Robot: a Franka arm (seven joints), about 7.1 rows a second.
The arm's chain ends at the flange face. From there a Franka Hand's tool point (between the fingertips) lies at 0.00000 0.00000 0.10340 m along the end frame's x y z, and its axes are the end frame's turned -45 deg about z.
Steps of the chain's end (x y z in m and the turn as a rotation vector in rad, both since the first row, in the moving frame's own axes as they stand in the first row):
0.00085, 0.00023, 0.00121, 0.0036, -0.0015, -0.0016
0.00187, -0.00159, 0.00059, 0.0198, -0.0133, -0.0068
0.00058, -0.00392, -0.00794, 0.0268, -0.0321, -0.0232
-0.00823, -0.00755, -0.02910, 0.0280, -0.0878, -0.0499
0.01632, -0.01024, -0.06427, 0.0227, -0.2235, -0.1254
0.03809, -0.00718, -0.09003, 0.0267, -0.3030, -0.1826
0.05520, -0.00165, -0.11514, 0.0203, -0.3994, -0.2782
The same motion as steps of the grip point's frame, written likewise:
0.00059, 0.00039, 0.00121, 0.0036, 0.0015, -0.0016
0.00291, -0.00222, 0.00056, 0.0234, 0.0046, -0.0068
0.00274, -0.00666, -0.00803, 0.0416, -0.0037, -0.0232
-0.00506, -0.01950, -0.02954, 0.0819, -0.0423, -0.0499
0.00314, -0.01259, -0.06686, 0.1741, -0.1420, -0.1254
0.01005, 0.00008, -0.09476, 0.2331, -0.1954, -0.1826
0.00938, 0.01216, -0.12325, 0.2968, -0.2681, -0.2782

